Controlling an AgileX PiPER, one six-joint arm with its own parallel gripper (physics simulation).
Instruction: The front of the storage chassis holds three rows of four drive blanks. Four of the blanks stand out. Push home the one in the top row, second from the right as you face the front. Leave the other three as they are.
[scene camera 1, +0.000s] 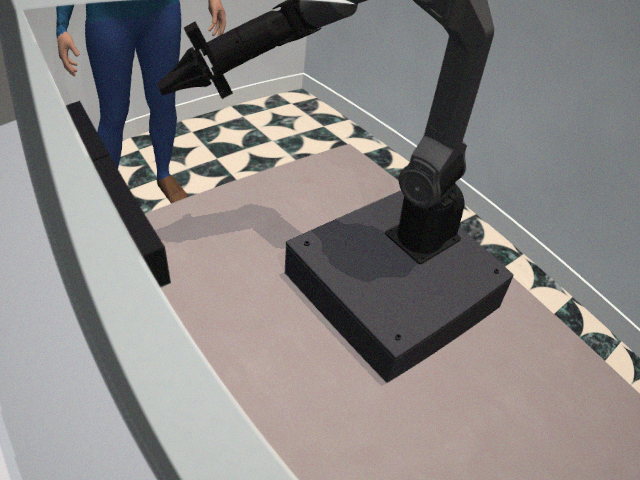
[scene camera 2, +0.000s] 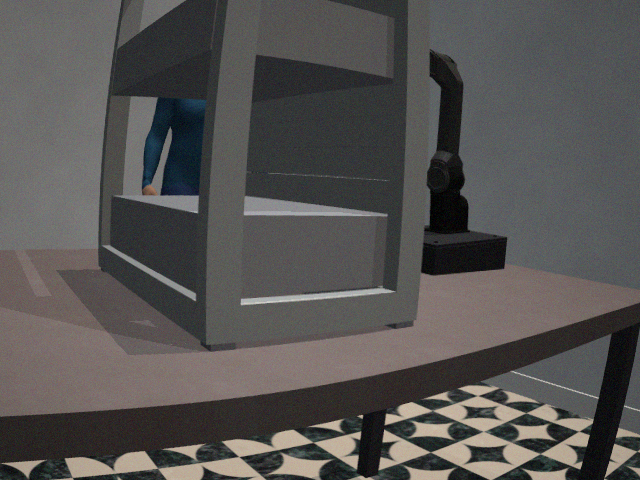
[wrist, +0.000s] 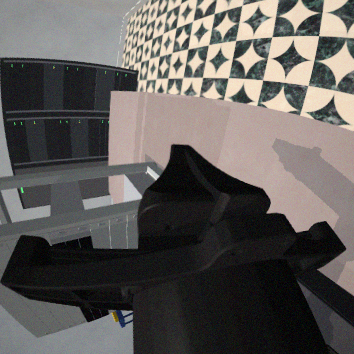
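Labels:
My gripper: hidden in scene camera 1 by a grey rack, hidden in scene camera 2 by a grey rack, visible in the wrist view (178, 155). Grey rack: visible in scene camera 1 (239, 239), scene camera 2 (330, 95), the wrist view (110, 226).

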